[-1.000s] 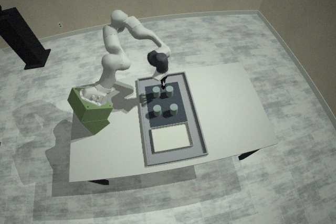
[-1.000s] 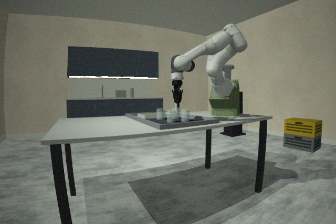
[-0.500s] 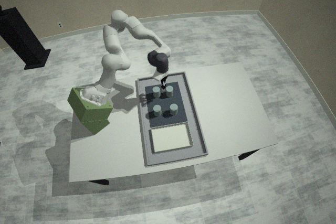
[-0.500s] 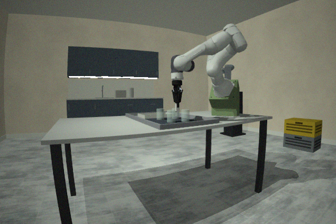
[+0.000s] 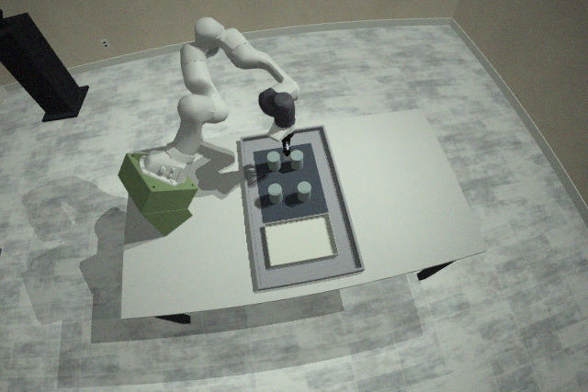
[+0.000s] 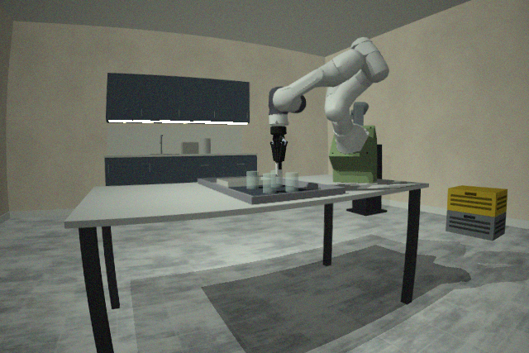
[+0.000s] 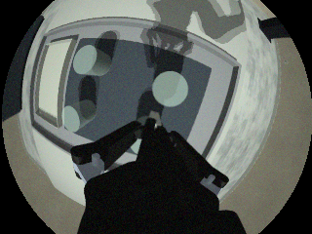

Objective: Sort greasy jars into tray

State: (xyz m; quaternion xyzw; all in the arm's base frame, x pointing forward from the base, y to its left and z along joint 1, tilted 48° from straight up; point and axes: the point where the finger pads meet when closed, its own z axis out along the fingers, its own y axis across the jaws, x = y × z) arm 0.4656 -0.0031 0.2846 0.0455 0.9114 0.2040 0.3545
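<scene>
The grey steel surround lies 20 mm ahead of my hand, 190 mm to the right of it and 110 mm below it. From my hand the other things lie so: white tray 30 mm ahead, 400 mm to the right, 100 mm below; then dark drying mat 80 mm to the right, 110 mm below.
</scene>
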